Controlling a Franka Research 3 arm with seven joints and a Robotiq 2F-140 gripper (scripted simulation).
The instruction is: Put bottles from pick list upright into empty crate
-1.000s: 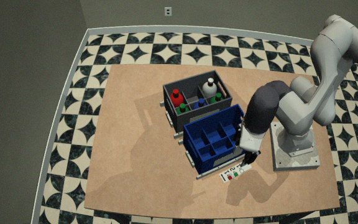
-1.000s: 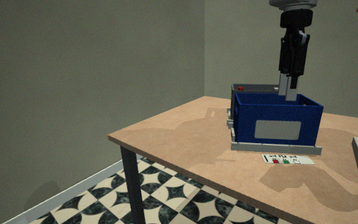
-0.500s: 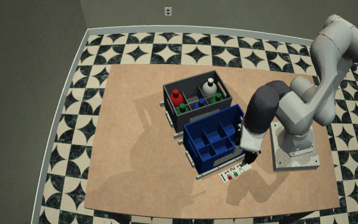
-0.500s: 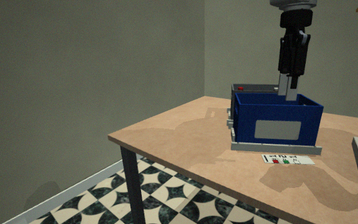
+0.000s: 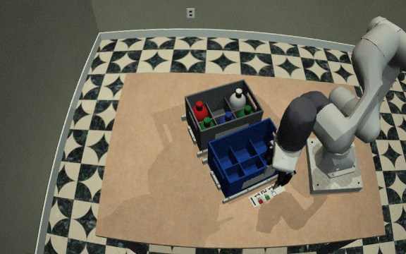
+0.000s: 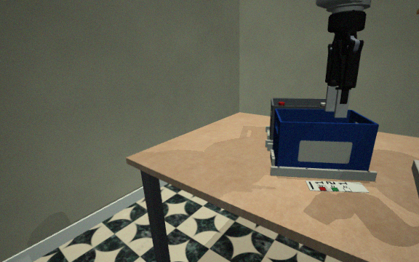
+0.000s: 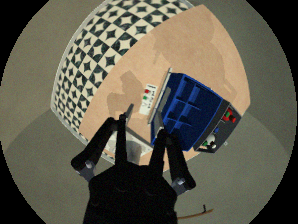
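The red bottle is 36 cm to the right of my hand, 26 cm ahead of it and 16 cm below it. From my hand the other things lie so: blue crate (17 cm below, 15 cm to the right, 6 cm ahead); then pick list (25 cm below, 3 cm to the right, 3 cm behind); then blue bottle (31 cm to the right, 16 cm below, 14 cm ahead).
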